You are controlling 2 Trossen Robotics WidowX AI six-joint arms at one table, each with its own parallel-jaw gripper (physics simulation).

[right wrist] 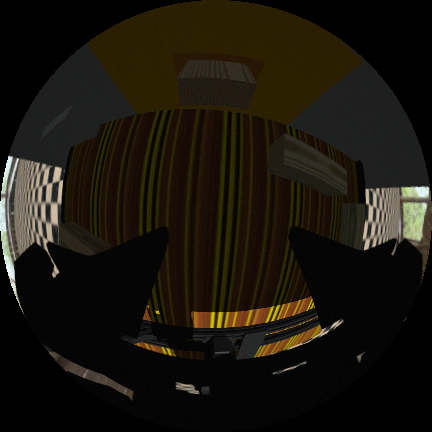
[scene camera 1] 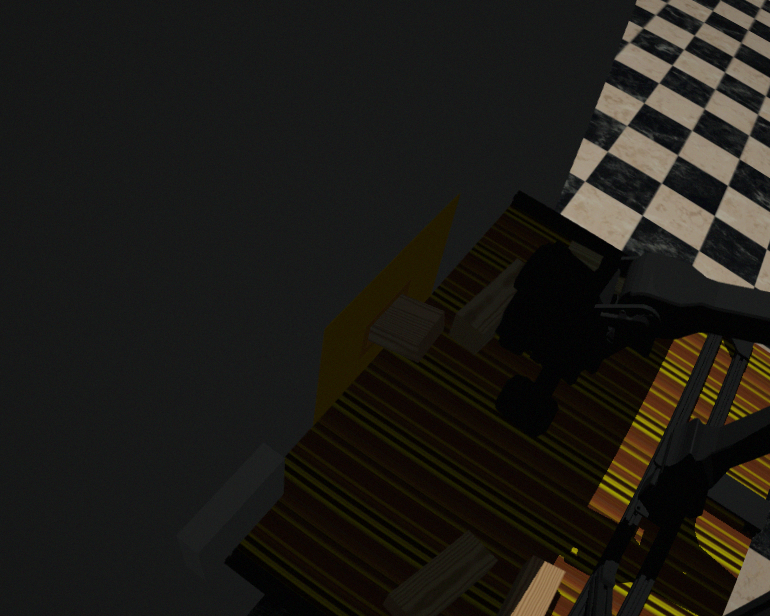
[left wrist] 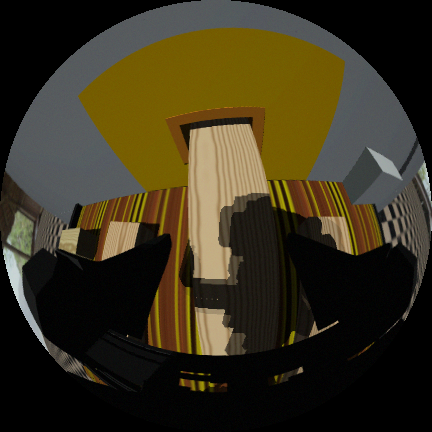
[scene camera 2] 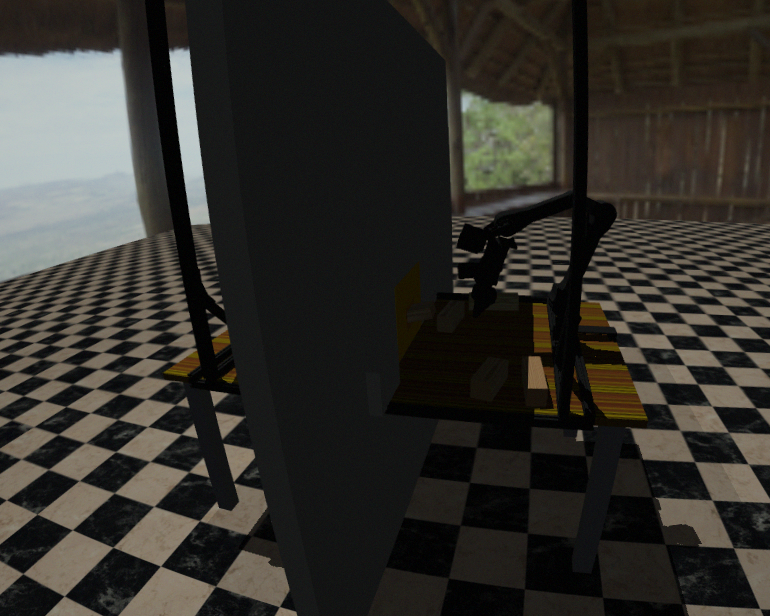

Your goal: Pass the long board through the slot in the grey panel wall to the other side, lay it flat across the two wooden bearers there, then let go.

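Places are measured from the left arm's base along level axes (x ahead, y left, z up), in millimetres.
Pixels of known places: left gripper, fingertip midpoint: (left wrist: 230, 239); right gripper, fingertip midpoint: (right wrist: 230, 232) (scene camera 1: 517, 379) (scene camera 2: 475, 310); right arm's base at its link origin: (right wrist: 217, 343) (scene camera 1: 661, 504).
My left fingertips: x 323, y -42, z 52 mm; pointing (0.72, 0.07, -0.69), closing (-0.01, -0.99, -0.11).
Ahead of a thing's pixels: the offset from my left fingertips to its top centre. "spot": to the spot under its first point. Level surfaces: height alone.
The long wooden board (scene camera 1: 405, 326) (scene camera 2: 420, 312) (left wrist: 225, 170) (right wrist: 217, 92) runs through the slot, whose orange rim {spot: 107 mm ahead, 47 mm left, 39 mm up} (left wrist: 174, 123) is set in the yellow area of the grey panel wall (scene camera 1: 192, 192) (scene camera 2: 333, 192) (left wrist: 45, 140). A short end sticks out on the right arm's side. My left gripper (left wrist: 230, 239) is open, its fingers on either side of the board in the view; whether they are above or around it I cannot tell. My right gripper (right wrist: 230, 232) (scene camera 2: 478, 311) is open and empty, back from the board's end. Wooden blocks {249 mm ahead, 173 mm left, 21 mm down} (scene camera 1: 488, 308) {402 mm ahead, 217 mm right, 24 mm down} (scene camera 1: 443, 571) lie there; which are the bearers is unclear.
More wooden blocks {spot: 495 mm ahead, 170 mm right, 27 mm down} (scene camera 1: 533, 590) {371 mm ahead, 334 mm left, 24 mm down} (scene camera 1: 585, 255) lie on the striped table {71 mm down} (scene camera 1: 411, 436). On the left arm's side, blocks {88 mm back, 152 mm left, 33 mm down} (left wrist: 122, 237) {spot: 4 mm ahead, 124 mm right, 33 mm down} (left wrist: 335, 232) flank the board. A grey block (scene camera 1: 237, 501) (left wrist: 372, 172) juts from the wall. Scene camera 1 and the right wrist view are dark.
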